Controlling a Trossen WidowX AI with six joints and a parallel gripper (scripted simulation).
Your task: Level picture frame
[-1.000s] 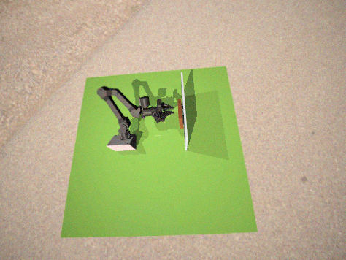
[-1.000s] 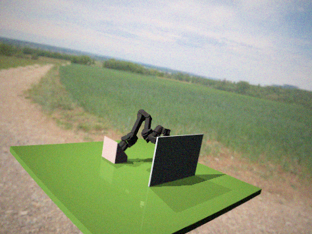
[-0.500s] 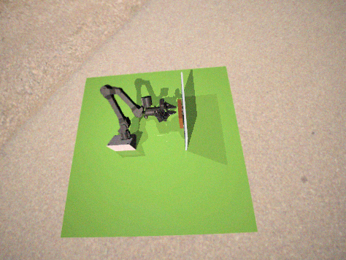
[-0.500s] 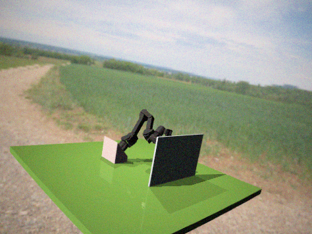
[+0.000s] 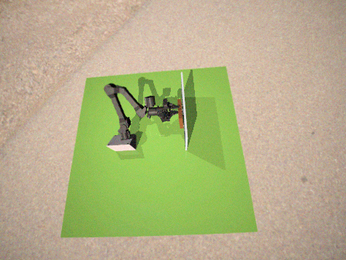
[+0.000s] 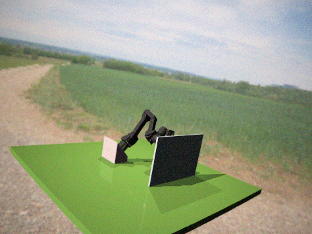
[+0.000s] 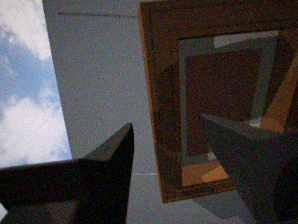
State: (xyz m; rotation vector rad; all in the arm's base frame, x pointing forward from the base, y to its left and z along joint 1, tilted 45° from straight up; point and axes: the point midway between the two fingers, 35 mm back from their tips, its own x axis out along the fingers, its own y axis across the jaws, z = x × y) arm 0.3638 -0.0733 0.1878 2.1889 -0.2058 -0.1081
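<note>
Now: gripper tip 5 cm above the picture frame, 1 cm to the left of it and 1 cm short of it. From my gripper tip the other things lie so: wall panel (6 cm below, 2 cm ahead).
</note>
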